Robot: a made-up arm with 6 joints. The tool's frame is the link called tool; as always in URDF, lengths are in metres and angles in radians.
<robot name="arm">
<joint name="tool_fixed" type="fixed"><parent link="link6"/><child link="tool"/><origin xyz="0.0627 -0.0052 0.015" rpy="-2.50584 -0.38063 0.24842"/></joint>
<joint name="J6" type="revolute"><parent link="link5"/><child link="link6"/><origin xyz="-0.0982 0.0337 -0.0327" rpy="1.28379 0.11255 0.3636"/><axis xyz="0 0 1"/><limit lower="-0.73" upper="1.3"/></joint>
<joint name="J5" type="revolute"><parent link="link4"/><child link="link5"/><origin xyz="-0.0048 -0.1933 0.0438" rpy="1.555 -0.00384 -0.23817"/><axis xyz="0 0 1"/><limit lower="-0.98" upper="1.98"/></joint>
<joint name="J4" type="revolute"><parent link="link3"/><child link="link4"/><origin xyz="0.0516 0.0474 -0.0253" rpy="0.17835 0.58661 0.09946"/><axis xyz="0 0 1"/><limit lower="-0.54" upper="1.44"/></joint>
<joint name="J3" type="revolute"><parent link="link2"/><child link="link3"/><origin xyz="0.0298 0.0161 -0.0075" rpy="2.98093 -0.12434 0.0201"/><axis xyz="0 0 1"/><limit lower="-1.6" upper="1.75"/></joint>
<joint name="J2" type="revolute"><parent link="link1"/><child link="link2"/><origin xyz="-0.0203 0.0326 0.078" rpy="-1.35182 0.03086 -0.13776"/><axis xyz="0 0 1"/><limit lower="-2.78" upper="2.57"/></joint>
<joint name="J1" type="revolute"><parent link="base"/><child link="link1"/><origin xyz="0.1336 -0.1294 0.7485" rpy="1.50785 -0.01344 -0.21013"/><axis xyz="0 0 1"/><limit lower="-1.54" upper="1.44"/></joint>
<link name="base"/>
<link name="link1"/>
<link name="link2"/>
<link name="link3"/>
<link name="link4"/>
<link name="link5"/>
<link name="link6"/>
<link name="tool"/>
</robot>
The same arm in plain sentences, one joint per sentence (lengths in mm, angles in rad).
The arm has six revolute joints in a row. What follows holds with every joint at zero, and every direction is one of the base frame's.
Joint 1 lies 133.6 mm along +x and 129.4 mm along -y and 748.5 mm along +z from the base frame's origin and rotates about the direction (-0.208998, -0.975891, 0.062899), from -1.54 to 1.44 rad.
Joint 2 lies 36.2 mm along -x and 69.8 mm along -y and 37.2 mm along +z from joint 1 and rotates about the direction (0.0922, -0.1791, 0.979501), from -2.78 to 2.57 rad.
Joint 3 lies 31.6 mm along +x and 11.4 mm along +y and 8.6 mm along -z from joint 2 and rotates about -z, from -1.6 to 1.75 rad.
Joint 4 lies 41.8 mm along +x and 56.2 mm along -y and 25.3 mm along +z from joint 3 and rotates about the direction (0.572706, 0.0158, -0.819609), from -0.54 to 1.44 rad.
Joint 5 lies 56.9 mm along +x and 189.6 mm along +y and 10 mm along -z from joint 4 and rotates about +y, from -0.98 to 1.98 rad.
Joint 6 lies 61.5 mm along -x and 32.7 mm along -y and 83.6 mm along -z from joint 5 and rotates about the direction (-0.199395, 0.281293, 0.938678), from -0.73 to 1.3 rad.
The tool frame, which is the frame that the pose is given for, lies 56.6 mm along +x and 7.8 mm along -y and 30.3 mm along +z from joint 6; its axes are the base frame's turned by roll -2.8612, pitch -0.5312 and yaw 0.2592 rad (as in URDF: about the fixed x, then y, then z).

